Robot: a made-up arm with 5 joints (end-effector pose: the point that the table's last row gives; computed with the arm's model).
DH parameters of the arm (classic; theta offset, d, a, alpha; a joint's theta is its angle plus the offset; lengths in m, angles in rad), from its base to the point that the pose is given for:
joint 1: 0 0.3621 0 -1.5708
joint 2: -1.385 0 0.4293 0
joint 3: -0.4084 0 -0.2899 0
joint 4: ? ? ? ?
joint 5: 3.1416 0.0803 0 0
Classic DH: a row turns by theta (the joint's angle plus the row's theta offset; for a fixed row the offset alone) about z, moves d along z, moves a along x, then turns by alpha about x.
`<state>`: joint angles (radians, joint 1 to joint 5).
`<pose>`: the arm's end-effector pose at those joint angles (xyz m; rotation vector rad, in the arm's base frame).
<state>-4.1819 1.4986 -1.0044 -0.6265 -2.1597</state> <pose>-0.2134 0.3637 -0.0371 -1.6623 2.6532 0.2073</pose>
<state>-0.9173 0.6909 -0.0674 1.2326 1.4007</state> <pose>0.0742 -0.0969 0.3320 0.6737 -1.5424 -2.1824</pose>
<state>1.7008 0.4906 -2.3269 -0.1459 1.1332</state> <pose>-0.0743 0.5684 0.9226 -1.1170 -0.3258 -0.2722</pose>
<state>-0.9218 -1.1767 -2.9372 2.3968 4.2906</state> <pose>-0.3376 0.4450 0.7777 1.2274 0.7281 0.1874</pose>
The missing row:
joint 4: -1.3482 0 -0.0629 1.5708
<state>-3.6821 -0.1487 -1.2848 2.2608 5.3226</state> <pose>-0.2471 0.1483 0.7152 -0.5083 2.3844 -0.7299</pose>
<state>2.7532 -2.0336 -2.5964 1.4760 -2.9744</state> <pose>0.7070 -0.2893 0.2837 0.0175 -0.0050 2.9203</pose>
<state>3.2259 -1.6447 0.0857 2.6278 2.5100</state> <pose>0.1826 0.0154 0.3769 2.3318 0.8722 1.4186</pose>
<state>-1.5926 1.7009 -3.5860 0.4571 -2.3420</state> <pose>-0.0163 -0.7454 0.4278 1.6277 0.6401 -0.5853</pose>
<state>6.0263 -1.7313 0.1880 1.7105 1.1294</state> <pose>-0.0929 0.0244 0.3395 2.3556 -1.9566 -0.2325</pose>
